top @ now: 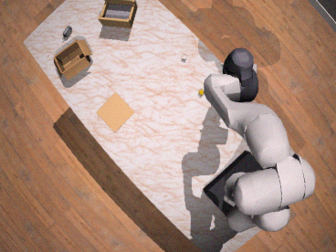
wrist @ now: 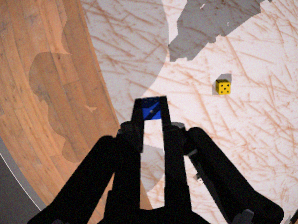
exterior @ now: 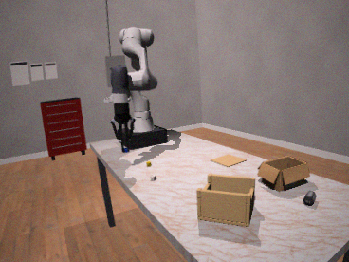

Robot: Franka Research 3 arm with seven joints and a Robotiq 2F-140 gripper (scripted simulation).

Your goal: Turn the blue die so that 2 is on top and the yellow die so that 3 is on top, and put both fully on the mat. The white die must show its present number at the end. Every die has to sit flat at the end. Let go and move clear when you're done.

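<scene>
My hand is 120 mm above the yellow die, 110 mm to the right of it and 30 mm short of it. Round my hand: white die: 210 mm ahead, 120 mm below, 50 mm to the left; then blue die: 30 mm below; then tan mat: 480 mm to the left, 240 mm ahead, 130 mm below.
</scene>
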